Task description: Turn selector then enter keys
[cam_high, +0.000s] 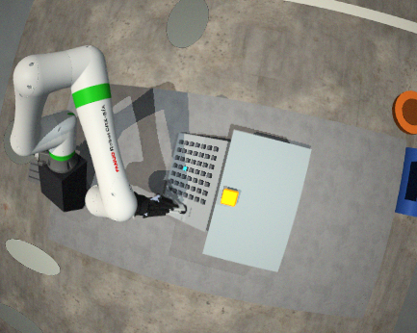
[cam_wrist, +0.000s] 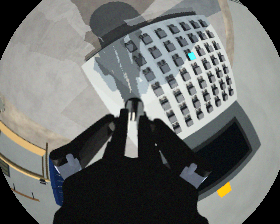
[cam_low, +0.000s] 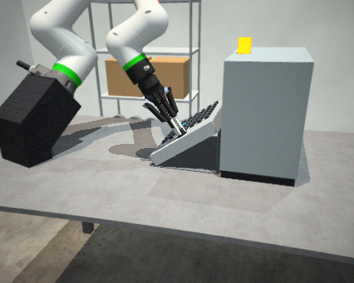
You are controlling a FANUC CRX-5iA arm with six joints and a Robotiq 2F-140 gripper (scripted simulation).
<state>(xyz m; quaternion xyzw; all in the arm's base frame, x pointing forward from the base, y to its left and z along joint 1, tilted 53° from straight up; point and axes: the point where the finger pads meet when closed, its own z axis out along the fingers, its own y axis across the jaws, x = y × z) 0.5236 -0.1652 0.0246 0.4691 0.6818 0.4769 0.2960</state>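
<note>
Right now the black selector knob is 20 mm below my hand and 20 mm ahead of it. From my hand the other things lie so: sloped keypad panel 110 mm to the left, 70 mm below, 50 mm ahead.
</note>
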